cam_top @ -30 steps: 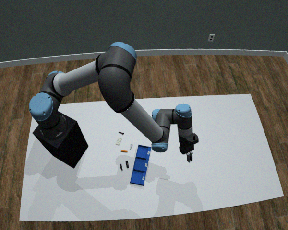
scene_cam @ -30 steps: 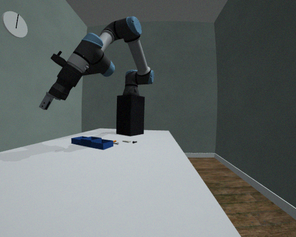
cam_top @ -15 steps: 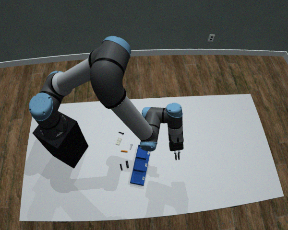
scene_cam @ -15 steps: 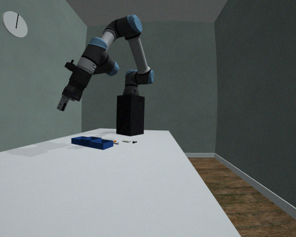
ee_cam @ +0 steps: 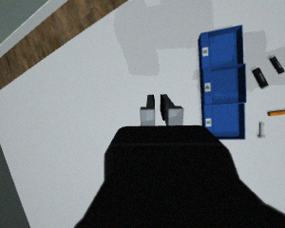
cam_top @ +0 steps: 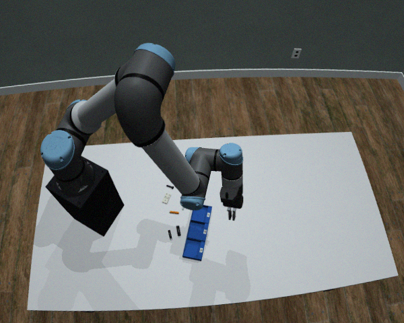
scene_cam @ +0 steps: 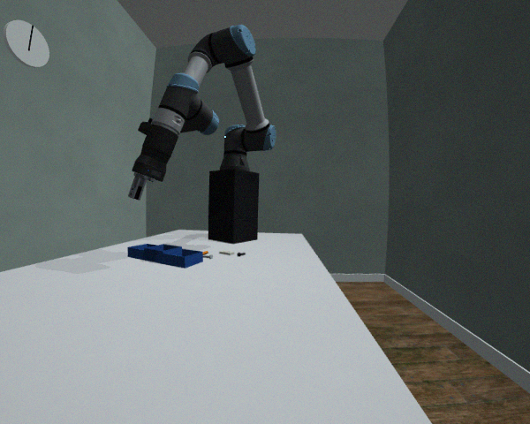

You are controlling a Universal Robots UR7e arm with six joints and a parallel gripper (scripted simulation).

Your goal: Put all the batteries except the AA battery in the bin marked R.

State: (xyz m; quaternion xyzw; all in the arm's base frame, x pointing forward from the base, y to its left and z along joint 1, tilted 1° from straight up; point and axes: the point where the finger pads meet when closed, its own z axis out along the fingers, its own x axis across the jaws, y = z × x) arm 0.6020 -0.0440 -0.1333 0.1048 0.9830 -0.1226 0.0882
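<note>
My hand is 190 mm above the blue three-compartment bin tray, 130 mm past it and 20 mm to the left of it. Round my hand: silver bolt 200 mm below, 200 mm behind, 110 mm to the left; then dotted piece 290 mm behind, 200 mm below, 140 mm to the left; then orange battery 240 mm behind, 200 mm below, 70 mm to the left.
</note>
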